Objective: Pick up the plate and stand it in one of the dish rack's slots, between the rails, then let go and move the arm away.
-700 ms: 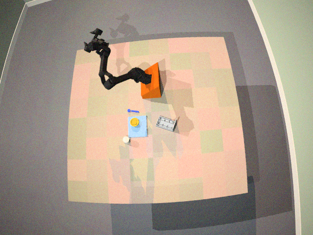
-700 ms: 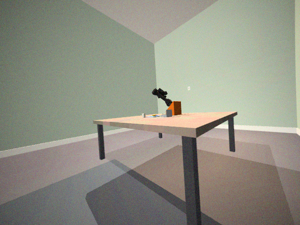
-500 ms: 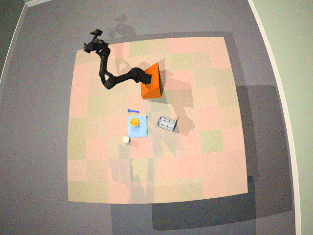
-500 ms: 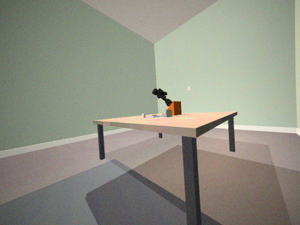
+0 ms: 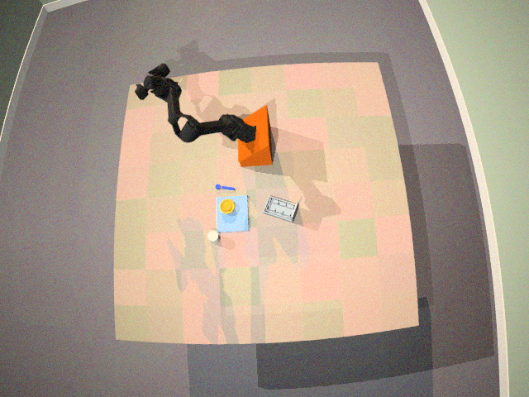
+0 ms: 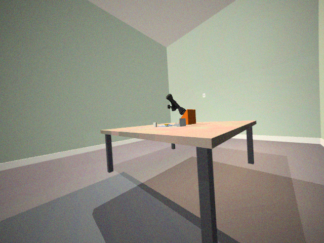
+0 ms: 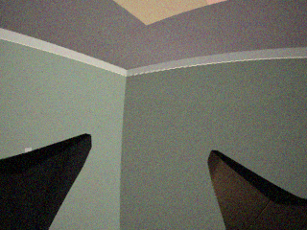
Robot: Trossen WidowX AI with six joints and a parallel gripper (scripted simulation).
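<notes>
Now: gripper tip 50 cm short of the yellow plate, 42 cm to the right of it and 24 cm above it. Round my gripper tip: light blue mat 53 cm ahead, 44 cm to the left, 25 cm below; then white cup 64 cm ahead, 38 cm to the left, 23 cm below; then grey dish rack 64 cm to the left, 50 cm ahead, 23 cm below.
</notes>
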